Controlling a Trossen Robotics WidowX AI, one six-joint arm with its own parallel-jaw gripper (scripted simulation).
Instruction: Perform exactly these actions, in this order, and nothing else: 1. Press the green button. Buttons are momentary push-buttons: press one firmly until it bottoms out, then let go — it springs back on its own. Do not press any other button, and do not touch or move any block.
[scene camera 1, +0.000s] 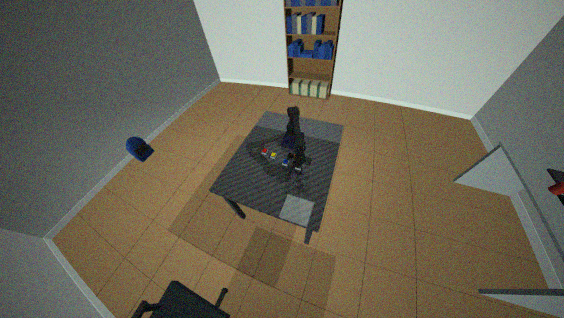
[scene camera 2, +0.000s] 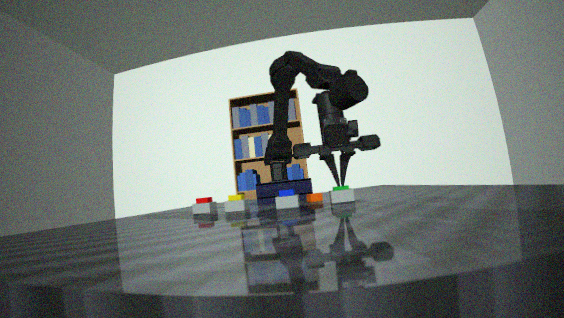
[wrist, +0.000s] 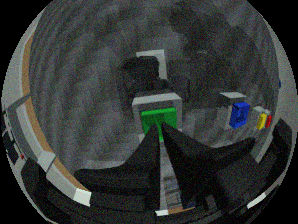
Labels:
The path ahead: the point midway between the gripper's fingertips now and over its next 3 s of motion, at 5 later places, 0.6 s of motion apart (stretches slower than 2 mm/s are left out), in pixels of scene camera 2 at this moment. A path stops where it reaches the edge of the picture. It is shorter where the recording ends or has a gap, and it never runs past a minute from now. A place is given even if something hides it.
My gripper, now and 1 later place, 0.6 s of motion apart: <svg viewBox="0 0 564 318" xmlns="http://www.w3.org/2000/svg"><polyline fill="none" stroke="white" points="340,186 346,147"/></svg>

